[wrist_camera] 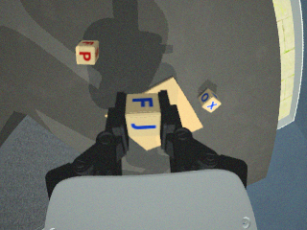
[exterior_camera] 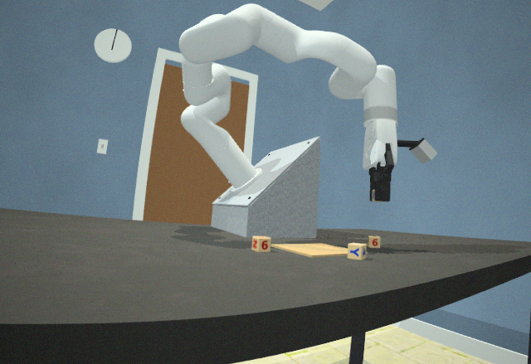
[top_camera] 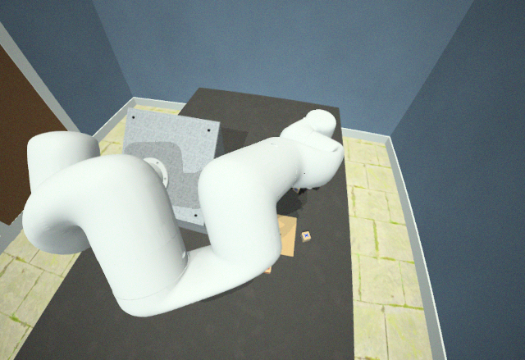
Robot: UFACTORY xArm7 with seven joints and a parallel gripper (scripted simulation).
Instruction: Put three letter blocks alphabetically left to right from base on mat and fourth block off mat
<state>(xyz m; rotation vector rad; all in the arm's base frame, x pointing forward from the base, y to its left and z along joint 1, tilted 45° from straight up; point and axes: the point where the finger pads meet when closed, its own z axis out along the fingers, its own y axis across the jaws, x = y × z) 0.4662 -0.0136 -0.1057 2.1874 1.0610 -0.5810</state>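
Right now my hand is 120 mm to the left of the tan mat, 120 mm above it and 60 mm past it. Round my hand: block (10 mm below).
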